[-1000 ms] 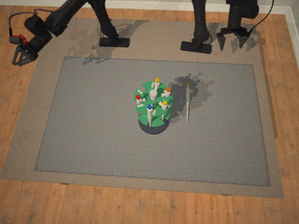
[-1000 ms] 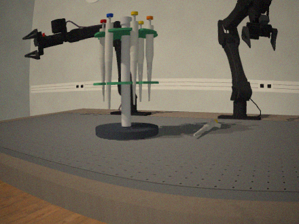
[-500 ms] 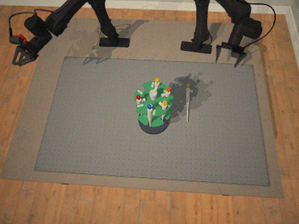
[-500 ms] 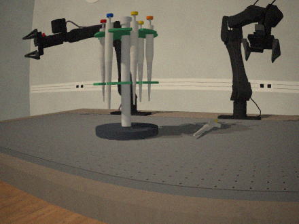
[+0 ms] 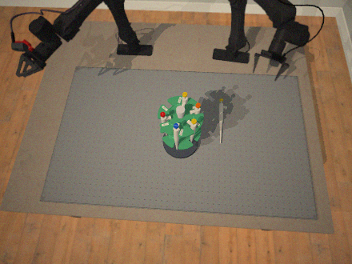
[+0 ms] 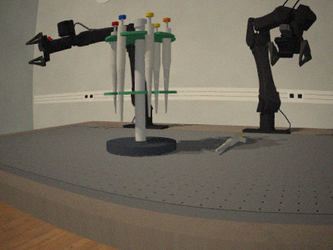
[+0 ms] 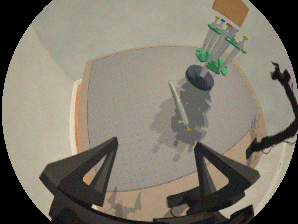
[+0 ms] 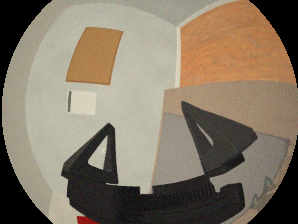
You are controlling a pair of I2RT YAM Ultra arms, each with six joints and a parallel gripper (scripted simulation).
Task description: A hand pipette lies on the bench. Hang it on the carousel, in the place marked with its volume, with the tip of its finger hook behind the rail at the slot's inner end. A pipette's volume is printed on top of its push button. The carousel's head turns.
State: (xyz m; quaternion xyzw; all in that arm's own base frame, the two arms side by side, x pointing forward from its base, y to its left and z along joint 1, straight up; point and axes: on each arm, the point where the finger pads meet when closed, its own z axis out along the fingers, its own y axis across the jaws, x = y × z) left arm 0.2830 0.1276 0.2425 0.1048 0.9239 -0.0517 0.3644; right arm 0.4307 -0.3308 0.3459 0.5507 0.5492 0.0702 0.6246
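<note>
My left hand is 110 mm short of the pipette, 140 mm to the left of it and 220 mm above it.
</note>
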